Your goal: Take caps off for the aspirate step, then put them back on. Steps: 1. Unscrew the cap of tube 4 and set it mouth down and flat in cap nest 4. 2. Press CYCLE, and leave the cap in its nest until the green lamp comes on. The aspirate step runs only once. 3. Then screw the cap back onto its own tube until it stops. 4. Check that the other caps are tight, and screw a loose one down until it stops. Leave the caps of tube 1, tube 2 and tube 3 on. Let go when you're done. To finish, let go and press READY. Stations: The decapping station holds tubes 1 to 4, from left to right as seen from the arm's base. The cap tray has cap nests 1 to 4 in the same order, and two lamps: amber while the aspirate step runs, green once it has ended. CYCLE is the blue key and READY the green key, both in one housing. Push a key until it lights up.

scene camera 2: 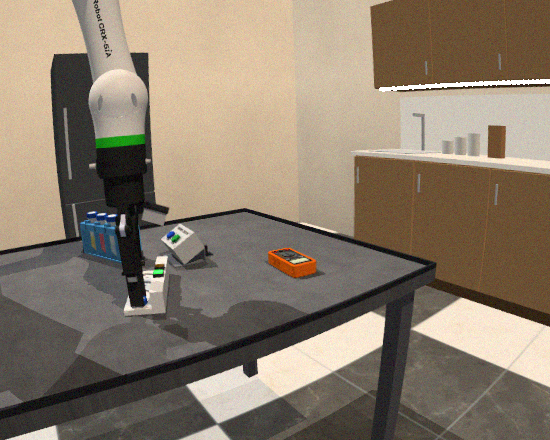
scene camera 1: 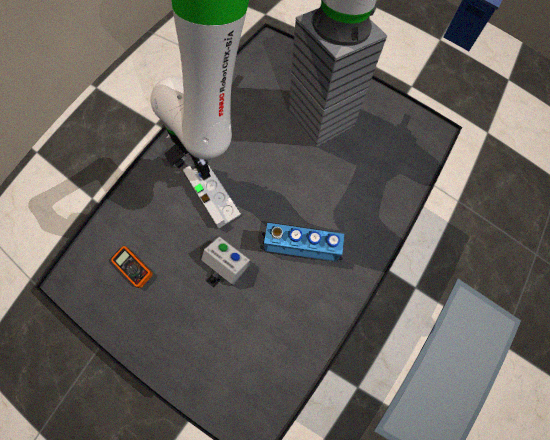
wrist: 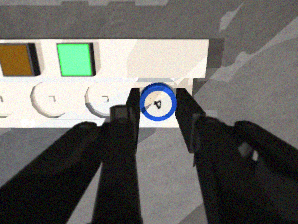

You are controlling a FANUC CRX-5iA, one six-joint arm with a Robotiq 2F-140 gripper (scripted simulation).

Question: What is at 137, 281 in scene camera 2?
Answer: The gripper.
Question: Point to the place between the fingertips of the gripper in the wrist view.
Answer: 157, 102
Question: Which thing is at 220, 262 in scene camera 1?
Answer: A grey key housing.
